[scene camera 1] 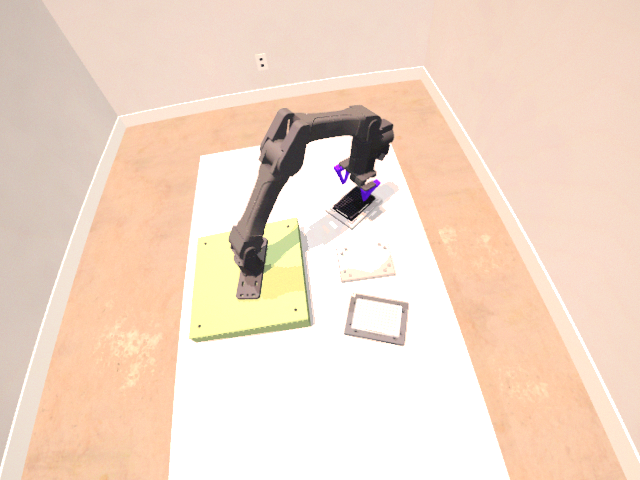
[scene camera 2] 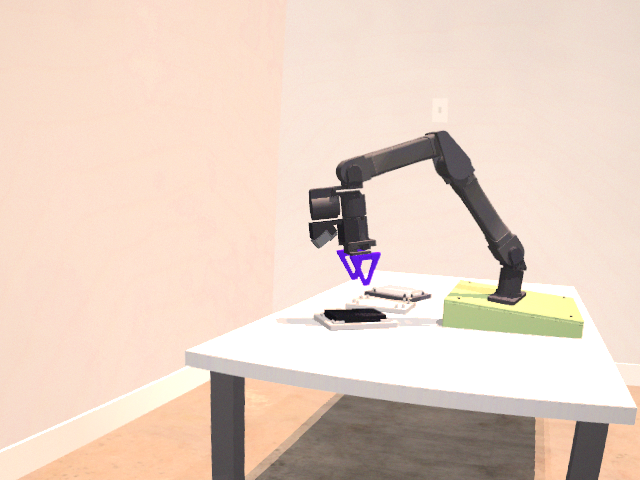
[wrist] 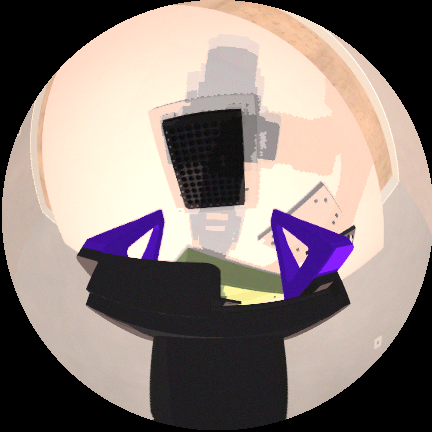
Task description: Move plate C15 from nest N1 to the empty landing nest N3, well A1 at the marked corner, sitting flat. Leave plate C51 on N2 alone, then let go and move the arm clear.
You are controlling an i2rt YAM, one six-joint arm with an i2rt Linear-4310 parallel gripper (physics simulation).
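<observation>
A black well plate (scene camera 1: 353,203) (scene camera 2: 354,314) (wrist: 207,160) lies on a light nest (scene camera 1: 342,218) (scene camera 2: 361,326) at one end of the row. A pale nest with small pins (scene camera 1: 364,260) (scene camera 2: 382,304) (wrist: 310,210), in the middle of the row, bears no plate. A white plate (scene camera 1: 377,317) (scene camera 2: 400,291) lies on a dark grey nest (scene camera 1: 374,338). No plate or nest labels are readable, nor is the marked corner. My gripper (scene camera 1: 354,191) (scene camera 2: 360,281) (wrist: 217,214) is open and empty, above the black plate, with a clear gap in height. Its purple fingers stand wider apart than the plate's short side.
The arm's base stands on a yellow-green block (scene camera 1: 248,315) (scene camera 2: 511,325) beside the row of nests. The white table (scene camera 1: 320,413) (scene camera 2: 413,366) bears everything. The arm's shadow falls across the black plate's nest and the table around it.
</observation>
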